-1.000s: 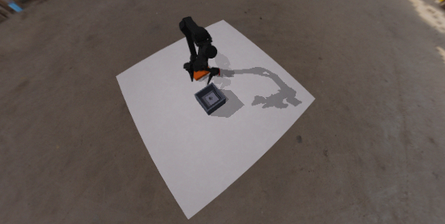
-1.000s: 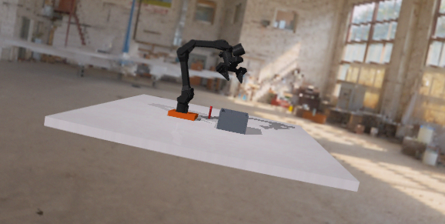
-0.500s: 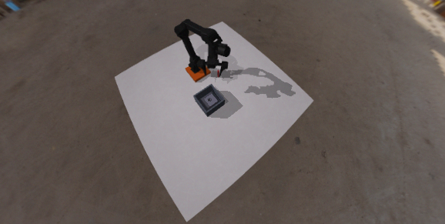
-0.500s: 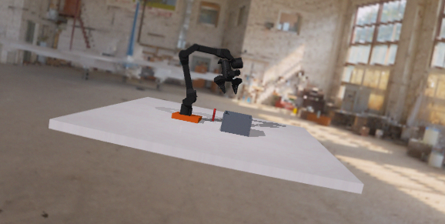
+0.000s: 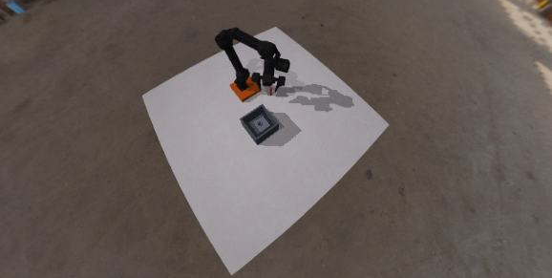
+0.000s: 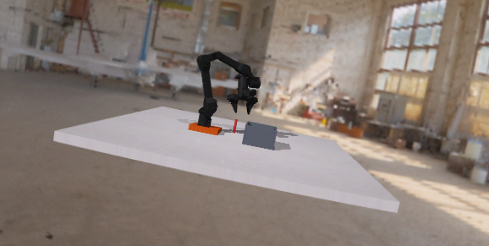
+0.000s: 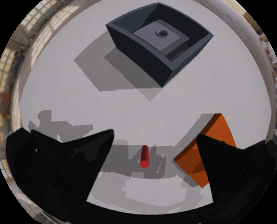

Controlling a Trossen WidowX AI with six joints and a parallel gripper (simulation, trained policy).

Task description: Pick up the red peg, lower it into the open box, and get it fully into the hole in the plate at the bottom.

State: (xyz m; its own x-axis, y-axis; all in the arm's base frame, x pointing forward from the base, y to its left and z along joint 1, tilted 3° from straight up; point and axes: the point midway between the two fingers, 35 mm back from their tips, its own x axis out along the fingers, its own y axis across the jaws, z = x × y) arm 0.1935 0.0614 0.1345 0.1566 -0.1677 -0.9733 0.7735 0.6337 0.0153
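Now: the red peg 30 mm behind my gripper tip, 50 mm to the left of it and 80 mm below it. Also, from my gripper tip: grey plate (110 mm ahead, 160 mm to the right, 80 mm below); grey box (110 mm ahead, 160 mm to the right, 100 mm below).
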